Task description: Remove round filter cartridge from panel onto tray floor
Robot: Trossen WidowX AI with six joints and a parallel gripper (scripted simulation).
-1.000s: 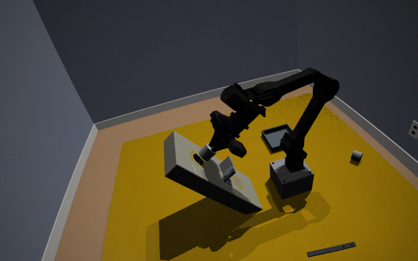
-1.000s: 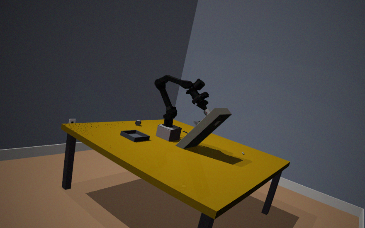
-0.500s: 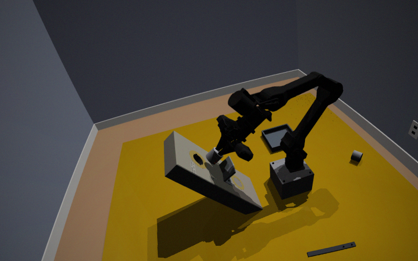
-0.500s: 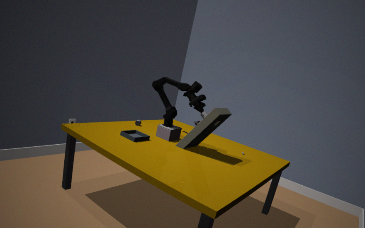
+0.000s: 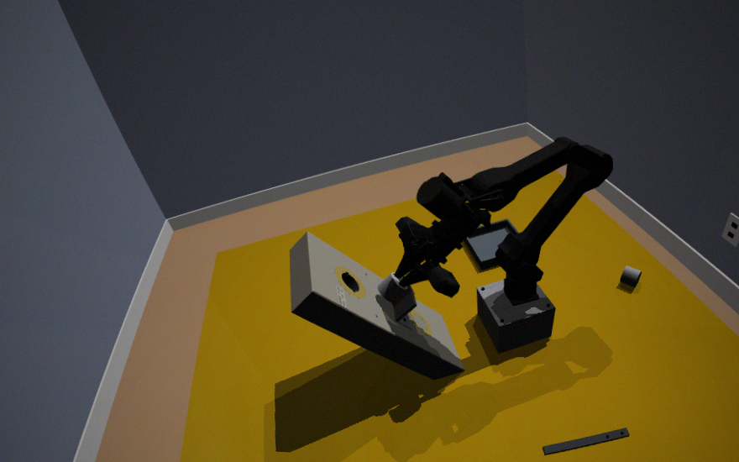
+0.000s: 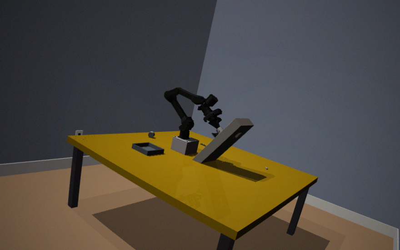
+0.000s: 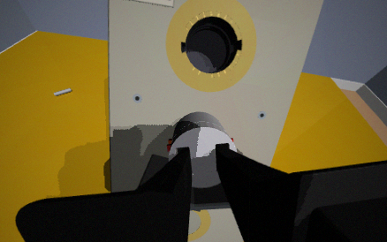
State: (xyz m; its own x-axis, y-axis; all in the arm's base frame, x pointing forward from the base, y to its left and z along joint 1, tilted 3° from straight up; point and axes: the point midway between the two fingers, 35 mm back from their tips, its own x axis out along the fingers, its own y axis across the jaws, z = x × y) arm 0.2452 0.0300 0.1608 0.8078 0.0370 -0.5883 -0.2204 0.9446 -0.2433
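The round grey filter cartridge is 10 mm below my gripper tip and 10 mm ahead of it. From my gripper tip the other things lie so: dark tray 310 mm to the right, 310 mm behind, 230 mm below; then beige service panel 50 mm below, 50 mm ahead.
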